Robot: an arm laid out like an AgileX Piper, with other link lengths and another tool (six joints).
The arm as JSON. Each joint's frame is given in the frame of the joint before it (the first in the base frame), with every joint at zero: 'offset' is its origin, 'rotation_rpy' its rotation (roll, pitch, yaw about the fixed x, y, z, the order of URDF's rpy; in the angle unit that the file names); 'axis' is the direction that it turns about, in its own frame. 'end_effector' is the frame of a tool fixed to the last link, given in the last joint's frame.
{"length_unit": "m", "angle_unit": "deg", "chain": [
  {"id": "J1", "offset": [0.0, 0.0, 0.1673], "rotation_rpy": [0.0, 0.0, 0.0], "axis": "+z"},
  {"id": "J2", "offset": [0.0, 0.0, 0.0], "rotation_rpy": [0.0, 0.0, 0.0], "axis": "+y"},
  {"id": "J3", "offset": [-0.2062, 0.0, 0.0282], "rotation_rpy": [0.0, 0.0, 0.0], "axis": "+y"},
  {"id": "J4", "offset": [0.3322, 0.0, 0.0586], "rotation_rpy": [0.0, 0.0, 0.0], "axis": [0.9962, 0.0, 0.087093]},
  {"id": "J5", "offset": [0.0, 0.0, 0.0], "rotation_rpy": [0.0, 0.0, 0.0], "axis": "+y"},
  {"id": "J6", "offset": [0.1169, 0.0, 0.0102], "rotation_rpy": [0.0, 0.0, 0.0], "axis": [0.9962, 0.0, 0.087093]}
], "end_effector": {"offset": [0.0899, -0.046, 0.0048], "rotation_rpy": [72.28, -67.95, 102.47]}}
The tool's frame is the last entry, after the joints.
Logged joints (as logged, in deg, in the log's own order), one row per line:
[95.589, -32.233, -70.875, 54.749, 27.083, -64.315]
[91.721, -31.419, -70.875, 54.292, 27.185, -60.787]
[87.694, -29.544, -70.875, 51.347, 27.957, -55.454]
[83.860, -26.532, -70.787, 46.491, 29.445, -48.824]
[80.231, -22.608, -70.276, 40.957, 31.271, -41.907]
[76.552, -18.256, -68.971, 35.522, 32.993, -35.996]
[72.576, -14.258, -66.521, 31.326, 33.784, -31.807]
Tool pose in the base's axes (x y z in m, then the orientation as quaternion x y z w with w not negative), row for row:
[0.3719, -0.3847, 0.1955, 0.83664, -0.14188, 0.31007, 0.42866]
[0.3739, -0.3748, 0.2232, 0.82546, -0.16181, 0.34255, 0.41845]
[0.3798, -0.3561, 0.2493, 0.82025, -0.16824, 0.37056, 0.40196]
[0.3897, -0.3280, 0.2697, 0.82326, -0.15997, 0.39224, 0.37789]
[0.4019, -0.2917, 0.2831, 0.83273, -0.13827, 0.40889, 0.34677]
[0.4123, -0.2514, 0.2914, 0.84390, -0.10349, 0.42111, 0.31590]
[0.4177, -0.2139, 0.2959, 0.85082, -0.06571, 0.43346, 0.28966]
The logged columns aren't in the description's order. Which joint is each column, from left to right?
Columns, left to right: J2, J1, J3, J6, J5, J4.
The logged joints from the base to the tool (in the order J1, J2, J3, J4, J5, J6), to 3 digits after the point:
[-32.233, 95.589, -70.875, -64.315, 27.083, 54.749]
[-31.419, 91.721, -70.875, -60.787, 27.185, 54.292]
[-29.544, 87.694, -70.875, -55.454, 27.957, 51.347]
[-26.532, 83.860, -70.787, -48.824, 29.445, 46.491]
[-22.608, 80.231, -70.276, -41.907, 31.271, 40.957]
[-18.256, 76.552, -68.971, -35.996, 32.993, 35.522]
[-14.258, 72.576, -66.521, -31.807, 33.784, 31.326]

